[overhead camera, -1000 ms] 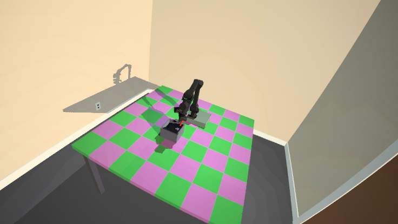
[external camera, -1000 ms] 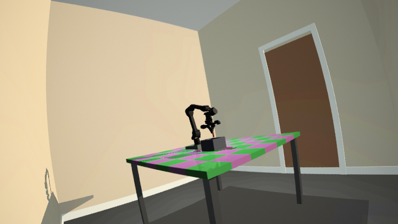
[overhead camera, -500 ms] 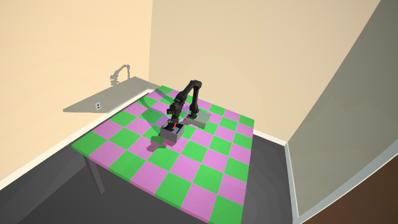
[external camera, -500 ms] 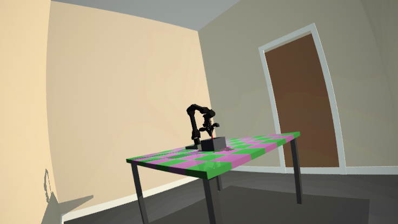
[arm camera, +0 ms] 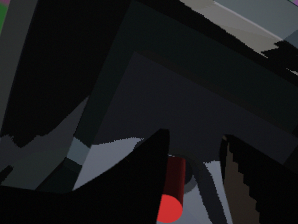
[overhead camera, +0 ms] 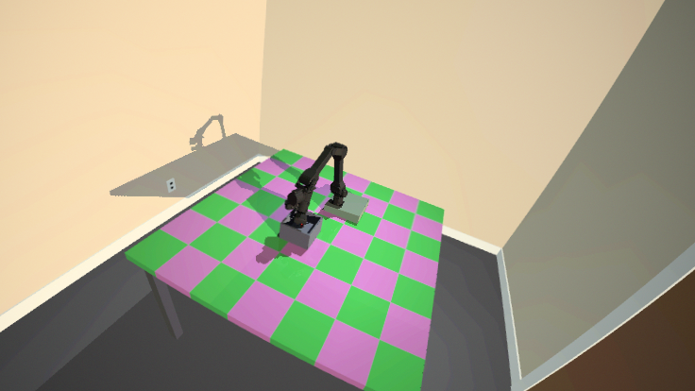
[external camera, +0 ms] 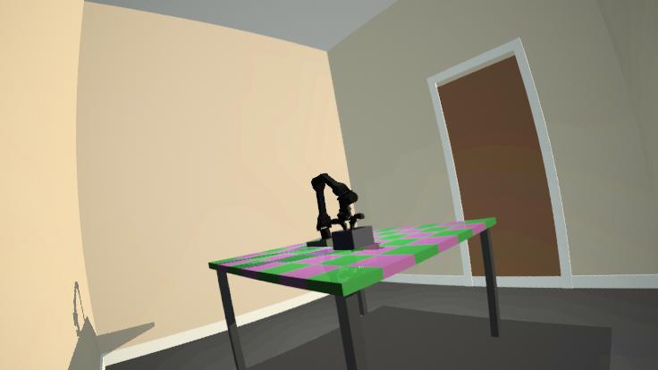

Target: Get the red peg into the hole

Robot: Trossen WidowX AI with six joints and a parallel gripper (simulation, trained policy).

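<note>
My gripper tip is 2 cm to the right of the red peg and 2 cm above it. Round my gripper tip: grey box: 4 cm below, 2 cm to the left; then plate: 2 cm to the left, 2 cm below.
</note>
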